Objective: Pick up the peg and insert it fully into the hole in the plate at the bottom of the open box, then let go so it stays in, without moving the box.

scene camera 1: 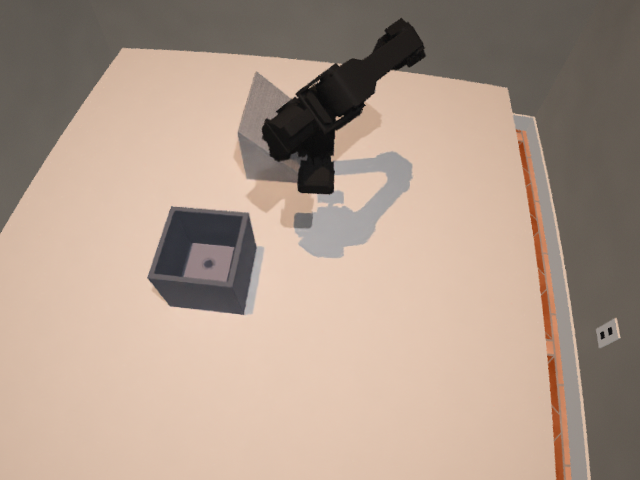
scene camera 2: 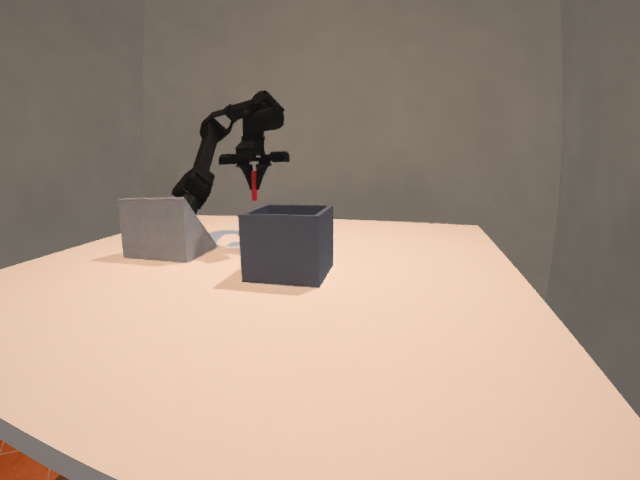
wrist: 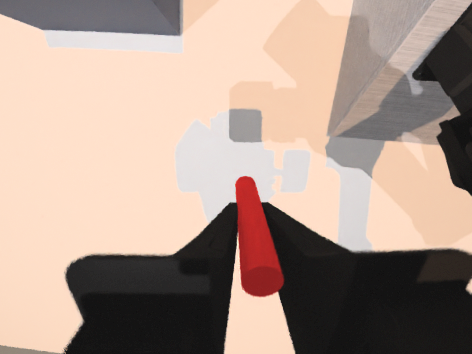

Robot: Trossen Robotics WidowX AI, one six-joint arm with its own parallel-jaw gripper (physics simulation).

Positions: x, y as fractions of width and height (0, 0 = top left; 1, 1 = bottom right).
Observation:
In view: my gripper (scene camera 1: 0.49, 0.37), a dark blue-grey box (scene camera 1: 0.29, 0.47), a red peg (wrist: 0.55, 0.78) and a pale plate (scene camera 1: 0.33, 0.55).
The dark blue-grey box is seen too in scene camera 2 (scene camera 2: 0.46, 0.51). My gripper is seen too in scene camera 2 (scene camera 2: 0.40, 0.39) and in the wrist view (wrist: 0.53, 0.59). Scene camera 1 misses the red peg, which is hidden by my gripper. Scene camera 2 does not show the pale plate, which is hidden by the dark blue-grey box.

